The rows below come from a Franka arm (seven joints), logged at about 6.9 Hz.
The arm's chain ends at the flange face. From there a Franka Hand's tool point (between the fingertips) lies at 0.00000 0.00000 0.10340 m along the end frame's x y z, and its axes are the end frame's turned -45 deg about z.
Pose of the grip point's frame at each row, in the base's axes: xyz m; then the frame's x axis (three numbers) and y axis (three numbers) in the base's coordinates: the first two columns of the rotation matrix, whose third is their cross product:
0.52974, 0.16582, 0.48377, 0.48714, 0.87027, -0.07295, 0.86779, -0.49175, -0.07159
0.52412, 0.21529, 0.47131, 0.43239, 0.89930, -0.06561, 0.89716, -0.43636, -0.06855
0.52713, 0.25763, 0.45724, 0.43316, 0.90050, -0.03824, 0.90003, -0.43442, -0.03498
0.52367, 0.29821, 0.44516, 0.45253, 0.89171, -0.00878, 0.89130, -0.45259, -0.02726
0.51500, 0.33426, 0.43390, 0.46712, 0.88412, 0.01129, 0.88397, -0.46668, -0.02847
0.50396, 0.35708, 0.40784, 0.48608, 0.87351, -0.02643, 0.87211, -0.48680, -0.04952
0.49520, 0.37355, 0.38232, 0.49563, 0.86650, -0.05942, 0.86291, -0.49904, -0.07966
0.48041, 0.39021, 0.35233, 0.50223, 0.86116, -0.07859, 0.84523, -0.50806, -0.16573
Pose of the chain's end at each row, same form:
0.53989, 0.16876, 0.58663, 0.95808, 0.26765, -0.10221, 0.26916, -0.96309, 0.00096
0.53345, 0.21831, 0.57424, 0.94013, 0.32735, -0.09487, 0.32864, -0.94445, -0.00208
0.53210, 0.25962, 0.56050, 0.94271, 0.32957, -0.05177, 0.33013, -0.94393, 0.00231
0.52659, 0.29774, 0.54852, 0.95023, 0.31050, -0.02548, 0.31026, -0.95056, -0.01307
0.51706, 0.33185, 0.53725, 0.95536, 0.29517, -0.01215, 0.29476, -0.95516, -0.02811
0.50976, 0.35697, 0.51108, 0.96039, 0.27345, -0.05370, 0.27296, -0.96188, -0.01633
0.50540, 0.37477, 0.48521, 0.96063, 0.25983, -0.09834, 0.25971, -0.96558, -0.01431
0.49930, 0.38847, 0.45398, 0.95280, 0.24968, -0.17276, 0.24254, -0.96818, -0.06162

